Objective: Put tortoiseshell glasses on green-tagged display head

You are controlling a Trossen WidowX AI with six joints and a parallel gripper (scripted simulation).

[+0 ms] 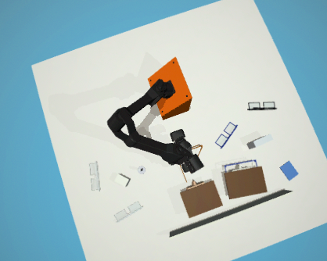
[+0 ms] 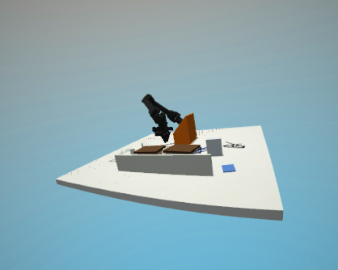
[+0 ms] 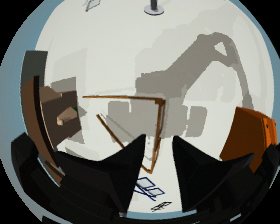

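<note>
The white cube lies 10 mm ahead of my gripper tip, 320 mm to the right of it and 50 mm below it. The rest, counted from my gripper tip: long grey wall: 350 mm ahead, 100 mm to the left, 20 mm below; then grey-white block: 90 mm ahead, 370 mm to the left, 20 mm below; then blue card: 280 mm ahead, 460 mm to the left, 80 mm below.
</note>
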